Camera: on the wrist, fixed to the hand. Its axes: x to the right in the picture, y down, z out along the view.
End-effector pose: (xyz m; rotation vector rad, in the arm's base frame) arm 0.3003 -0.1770 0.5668 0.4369 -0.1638 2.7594
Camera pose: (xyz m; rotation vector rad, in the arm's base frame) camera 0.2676 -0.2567 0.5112 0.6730 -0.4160 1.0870
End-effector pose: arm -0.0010 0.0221 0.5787 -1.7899 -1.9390 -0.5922
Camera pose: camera 0.0903 -0.0104 0.6122 0.1899 2.4115 0.8260
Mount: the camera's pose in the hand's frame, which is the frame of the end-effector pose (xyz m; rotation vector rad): -0.0135 0.0893 -0.0486 -0.5055 -0.4782 -1.4865
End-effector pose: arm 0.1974 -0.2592 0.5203 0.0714 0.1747 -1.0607
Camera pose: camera 0.2636 -0.1971 0.4726 -0.8947 0.0271 -2.4224
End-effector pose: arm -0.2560 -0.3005 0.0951 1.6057 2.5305 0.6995
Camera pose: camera -0.1887 -0.2973 0.1724 -0.3630 2.0821 0.5100
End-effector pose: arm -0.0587 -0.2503 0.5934 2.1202 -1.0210 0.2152
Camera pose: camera -0.1247 -0.2433 0.6716 1.9162 0.4459 -1.1575
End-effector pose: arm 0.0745 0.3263 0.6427 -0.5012 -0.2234 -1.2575
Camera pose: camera 0.1496 0.3341 0.5733 -1.1669 -0.7762 -2.6571
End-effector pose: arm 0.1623 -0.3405 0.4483 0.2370 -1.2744 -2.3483
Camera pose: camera 0.2191 -0.4124 0.4943 -0.3213 0.2791 2.0768
